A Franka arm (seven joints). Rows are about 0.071 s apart.
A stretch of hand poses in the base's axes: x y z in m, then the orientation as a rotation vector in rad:
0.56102 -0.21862 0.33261 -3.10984 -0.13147 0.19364
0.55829 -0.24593 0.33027 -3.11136 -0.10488 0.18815
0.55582 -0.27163 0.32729 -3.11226 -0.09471 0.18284
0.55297 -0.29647 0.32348 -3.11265 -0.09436 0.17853
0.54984 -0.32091 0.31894 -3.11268 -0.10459 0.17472
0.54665 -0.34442 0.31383 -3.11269 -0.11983 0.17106
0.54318 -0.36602 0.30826 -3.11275 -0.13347 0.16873
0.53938 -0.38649 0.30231 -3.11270 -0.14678 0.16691
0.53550 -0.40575 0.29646 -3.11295 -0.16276 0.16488
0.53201 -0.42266 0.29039 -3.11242 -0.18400 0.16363
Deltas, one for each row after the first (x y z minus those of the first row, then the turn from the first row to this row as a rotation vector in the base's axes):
-0.00273 -0.02731 -0.00234 -0.00109 -0.00338 -0.01707
-0.00520 -0.05301 -0.00532 -0.00161 -0.00675 -0.02362
-0.00805 -0.07785 -0.00913 -0.00164 -0.00952 -0.02388
-0.01118 -0.10229 -0.01367 -0.00127 -0.01204 -0.01736
-0.01437 -0.12580 -0.01878 -0.00092 -0.01451 -0.00762
-0.01784 -0.14740 -0.02435 -0.00079 -0.01612 0.00111
-0.02164 -0.16787 -0.03030 -0.00066 -0.01739 0.00963
-0.02552 -0.18713 -0.03615 -0.00090 -0.01885 0.01987
-0.02901 -0.20404 -0.04222 -0.00059 -0.01980 0.03348

